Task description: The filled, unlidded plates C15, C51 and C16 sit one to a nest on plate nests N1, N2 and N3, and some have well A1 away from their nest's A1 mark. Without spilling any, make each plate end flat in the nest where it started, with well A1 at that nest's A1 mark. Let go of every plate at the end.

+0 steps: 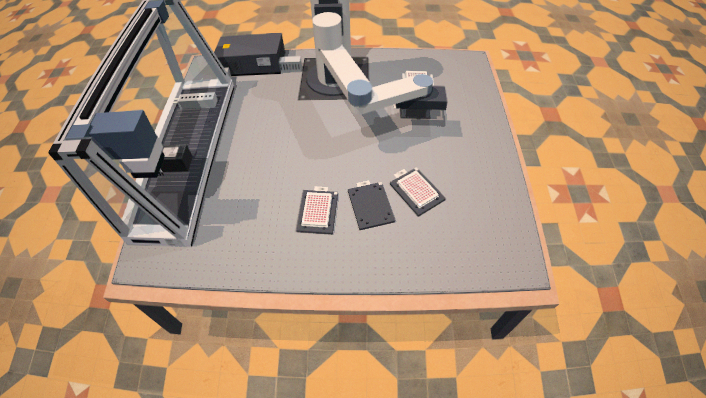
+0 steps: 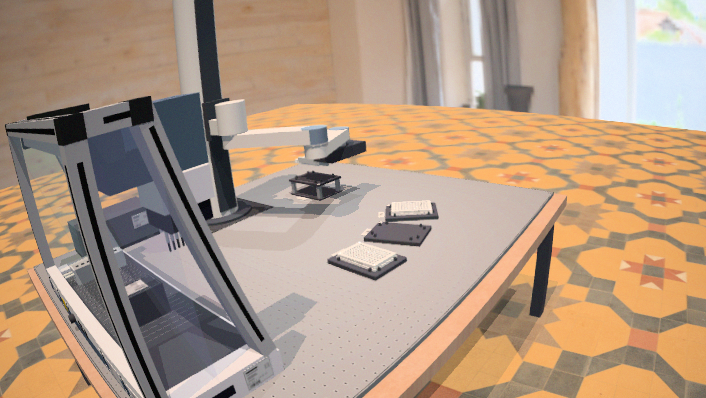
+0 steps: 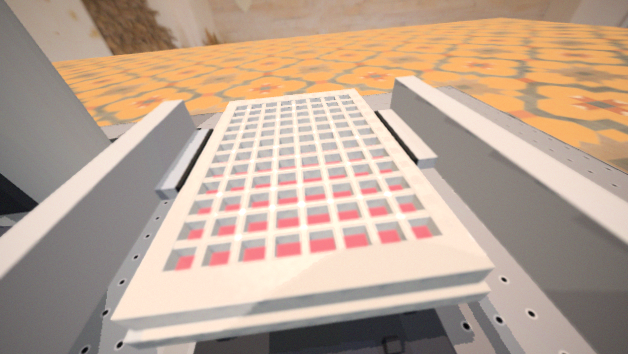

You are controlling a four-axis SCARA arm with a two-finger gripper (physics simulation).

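Observation:
My gripper (image 3: pixel 293 108) is shut on a white plate with red-filled wells (image 3: pixel 300 200) (image 1: pixel 416 74). It holds the plate level, by its long sides, above a dark raised stand (image 2: pixel 316 178) (image 3: pixel 310 337) at the back right. The left nest (image 1: pixel 316 230) (image 2: pixel 376 275) holds a filled plate (image 1: pixel 316 209) (image 2: pixel 366 255). The right nest (image 1: pixel 421 212) (image 2: pixel 412 218) holds another filled plate (image 1: pixel 418 188) (image 2: pixel 411 207). The middle nest (image 1: pixel 371 206) (image 2: pixel 397 234) is empty. Plate and nest names and well A1 cannot be read.
A framed machine (image 1: pixel 150 195) (image 2: pixel 120 300) with clear panels stands along the table's left side. A dark box (image 1: pixel 252 52) stands at the back left. The arm's column (image 2: pixel 212 100) rises at the back. Small white tabs stick out from the nests' far edges.

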